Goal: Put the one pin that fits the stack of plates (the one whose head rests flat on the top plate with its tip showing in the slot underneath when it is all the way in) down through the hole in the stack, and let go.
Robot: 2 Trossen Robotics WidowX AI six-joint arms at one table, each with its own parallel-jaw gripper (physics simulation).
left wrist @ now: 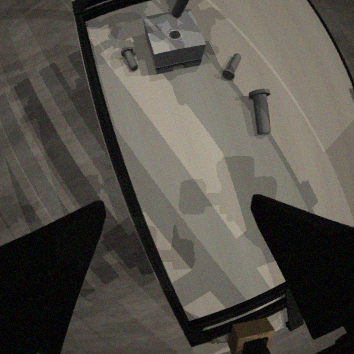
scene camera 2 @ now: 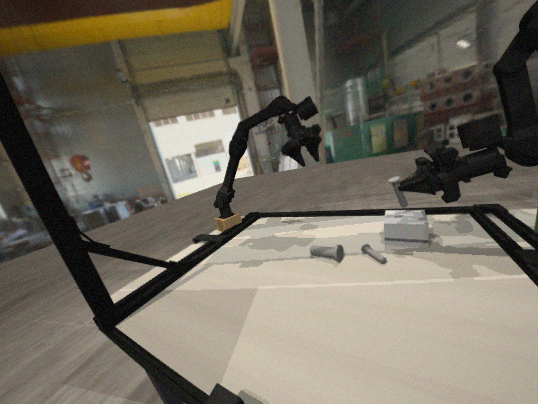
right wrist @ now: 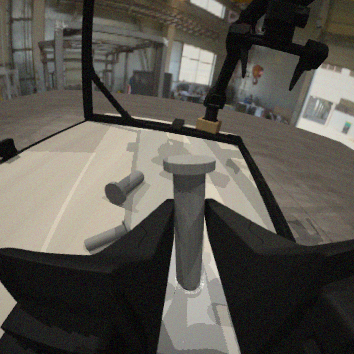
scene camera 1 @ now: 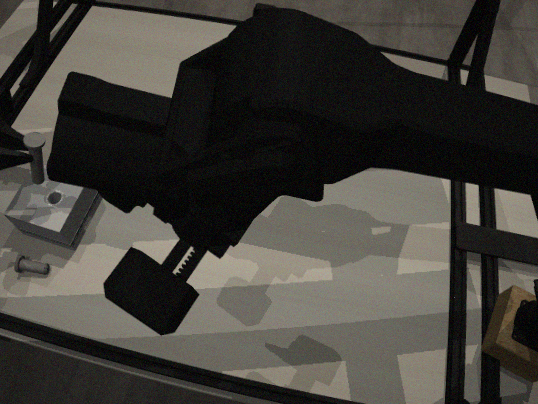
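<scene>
My right gripper (scene camera 1: pixel 31 158) (scene camera 2: pixel 401 186) (right wrist: pixel 188 205) is shut on a long pin (scene camera 1: pixel 37 165) (scene camera 2: pixel 399 194) (left wrist: pixel 180 6) (right wrist: pixel 189 240), head up, slightly tilted in scene camera 2. Its tip is above the stack of plates (scene camera 1: pixel 40 218) (scene camera 2: pixel 407 234) (left wrist: pixel 178 57). In the right wrist view the tip covers much of the hole; in scene camera 1 the hole (scene camera 1: pixel 54 198) shows to the tip's lower right. My left gripper (scene camera 2: pixel 310 163) (left wrist: pixel 178 205) (right wrist: pixel 266 82) is open and empty, high and away from the stack. The slot's inside is not visible.
A thick pin (scene camera 2: pixel 326 251) (left wrist: pixel 261 114) (right wrist: pixel 125 186), a thinner pin (scene camera 2: pixel 374 254) (left wrist: pixel 232 66) (right wrist: pixel 106 237) and a short pin (scene camera 1: pixel 35 266) (left wrist: pixel 130 59) lie on the table. A black frame (scene camera 2: pixel 350 213) (left wrist: pixel 120 172) edges the table. The left arm's dark links cover much of scene camera 1.
</scene>
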